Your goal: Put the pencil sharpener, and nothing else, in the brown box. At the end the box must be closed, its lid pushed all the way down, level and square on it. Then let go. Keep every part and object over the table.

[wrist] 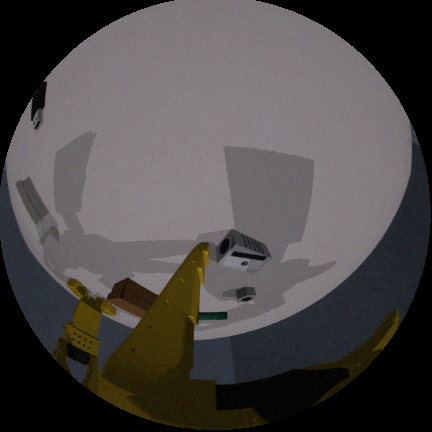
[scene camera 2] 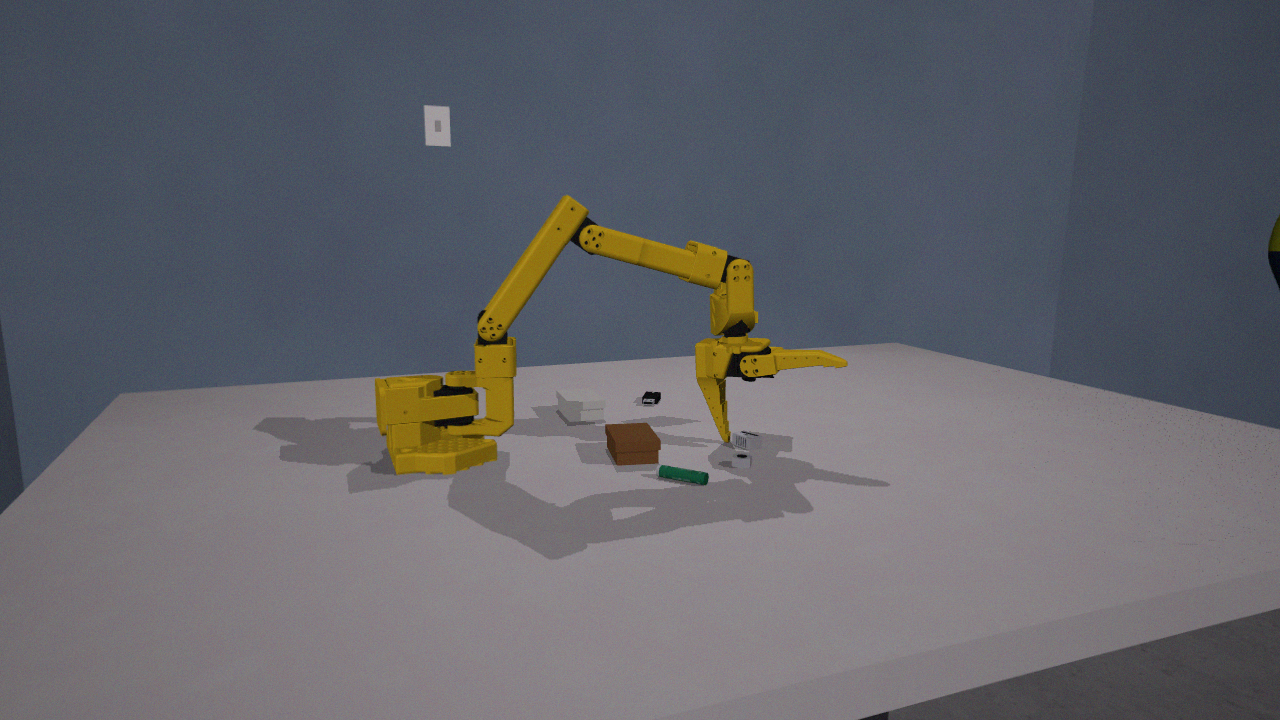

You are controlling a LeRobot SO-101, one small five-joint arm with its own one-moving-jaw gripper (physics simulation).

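Pixels of known places: hand, its tool point: [wrist: 208, 250] [scene camera 2: 729, 437]; arm's base, origin of its link: [wrist: 91, 292] [scene camera 2: 461, 453].
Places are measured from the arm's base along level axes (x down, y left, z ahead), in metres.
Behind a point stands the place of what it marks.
The pencil sharpener [scene camera 2: 746, 439] @(x -0.009, y -0.081, z 0.251 m) [wrist: 241, 243] @(x -0.009, y -0.062, z 0.262 m), a small grey wedge-like block with a round hole and a dark slot, lies on the table. My gripper [scene camera 2: 785, 401] [wrist: 300, 278] is wide open and empty, its moving jaw swung far out to the side. The fixed jaw points down, its tip close beside the sharpener; whether they touch is unclear. The brown box [scene camera 2: 632, 445] @(x -0.018, y -0.088, z 0.132 m) [wrist: 131, 295] @(x -0.014, y -0.044, z 0.167 m) stands between the arm's base and the sharpener, with what looks like its lid on top. The fixed jaw hides part of it in the wrist view.
A small grey block with a hole [scene camera 2: 741, 461] @(x -0.006, y -0.129, z 0.218 m) [wrist: 245, 294] @(x -0.008, y -0.115, z 0.227 m) lies near the sharpener. A green cylinder [scene camera 2: 682, 475] @(x -0.006, y -0.145, z 0.154 m) [wrist: 213, 316] @(x -0.007, y -0.141, z 0.163 m) lies near the brown box. A whitish box [scene camera 2: 583, 408] [wrist: 34, 202] and a black USB stick [scene camera 2: 651, 397] @(x -0.007, y 0.113, z 0.237 m) [wrist: 38, 102] are farther back.
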